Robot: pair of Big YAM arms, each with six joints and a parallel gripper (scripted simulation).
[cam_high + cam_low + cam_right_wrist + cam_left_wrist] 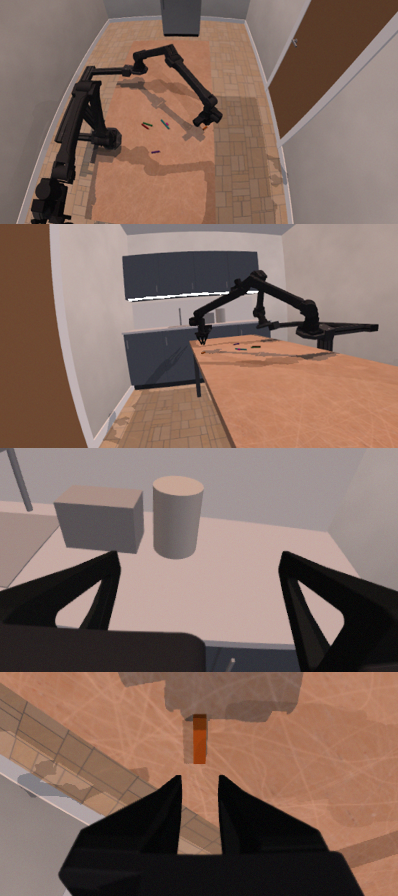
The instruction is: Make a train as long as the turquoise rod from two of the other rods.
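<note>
My left hand is 7 cm above the orange rod. Also, from my left hand: red rod (46 cm behind, 6 cm to the right, 7 cm below); green rod (44 cm behind, 4 cm to the right, 7 cm below); turquoise rod (31 cm behind, 2 cm to the right, 7 cm below).
</note>
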